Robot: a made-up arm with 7 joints. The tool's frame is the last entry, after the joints.
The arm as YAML. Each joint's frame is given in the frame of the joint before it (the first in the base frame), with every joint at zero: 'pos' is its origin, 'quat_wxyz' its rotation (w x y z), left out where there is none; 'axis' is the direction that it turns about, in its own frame. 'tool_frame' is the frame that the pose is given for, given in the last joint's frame.
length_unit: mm
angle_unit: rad
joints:
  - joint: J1
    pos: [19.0, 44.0, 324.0]
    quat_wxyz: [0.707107, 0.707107, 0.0, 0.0]
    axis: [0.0, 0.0, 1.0]
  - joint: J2
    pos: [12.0, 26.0, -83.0]
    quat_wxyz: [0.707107, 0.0, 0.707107, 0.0]
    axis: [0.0, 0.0, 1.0]
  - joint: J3
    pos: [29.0, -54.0, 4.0]
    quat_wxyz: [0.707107, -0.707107, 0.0, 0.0]
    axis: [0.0, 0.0, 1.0]
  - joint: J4
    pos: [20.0, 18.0, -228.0]
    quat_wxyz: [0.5, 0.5, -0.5, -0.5]
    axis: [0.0, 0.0, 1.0]
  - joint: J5
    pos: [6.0, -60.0, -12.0]
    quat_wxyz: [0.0, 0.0, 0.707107, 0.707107]
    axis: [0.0, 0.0, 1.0]
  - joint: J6
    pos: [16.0, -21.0, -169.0]
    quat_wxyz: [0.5, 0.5, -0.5, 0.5]
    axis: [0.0, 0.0, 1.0]
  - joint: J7
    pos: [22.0, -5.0, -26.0]
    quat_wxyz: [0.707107, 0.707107, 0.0, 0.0]
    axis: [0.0, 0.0, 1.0]
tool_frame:
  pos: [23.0, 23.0, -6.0]
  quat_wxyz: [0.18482, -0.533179, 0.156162, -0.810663]
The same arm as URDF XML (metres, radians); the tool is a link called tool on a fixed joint. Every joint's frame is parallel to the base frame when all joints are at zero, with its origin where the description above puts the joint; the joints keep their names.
<robot name="arm">
<joint name="J1" type="continuous"><parent link="base_link"/><child link="link1"/><origin xyz="0.019 0.044 0.324"/><axis xyz="0 -1 0"/></joint>
<joint name="J2" type="continuous"><parent link="link1"/><child link="link2"/><origin xyz="0.012 0.083 0.026"/><axis xyz="1 0 0"/></joint>
<joint name="J3" type="continuous"><parent link="link2"/><child link="link3"/><origin xyz="0.004 0.029 -0.054"/><axis xyz="0 0 1"/></joint>
<joint name="J4" type="continuous"><parent link="link3"/><child link="link4"/><origin xyz="-0.018 0.02 -0.228"/><axis xyz="0 -1 0"/></joint>
<joint name="J5" type="continuous"><parent link="link4"/><child link="link5"/><origin xyz="0.006 0.012 -0.06"/><axis xyz="0 0 1"/></joint>
<joint name="J6" type="continuous"><parent link="link5"/><child link="link6"/><origin xyz="-0.016 0.021 -0.169"/><axis xyz="0 1 0"/></joint>
<joint name="J7" type="continuous"><parent link="link6"/><child link="link7"/><origin xyz="-0.005 -0.026 0.022"/><axis xyz="-1 0 0"/></joint>
<joint name="tool_joint" type="fixed"><parent link="link7"/><child link="tool"/><origin xyz="0.006 0.023 0.023" rpy="0.1434 0.3716 -2.6176"/></joint>
<link name="base_link"/>
<link name="link1"/>
<link name="link2"/>
<link name="link3"/>
<link name="link4"/>
<link name="link5"/>
<link name="link6"/>
<link name="link7"/>
<link name="tool"/>
</robot>

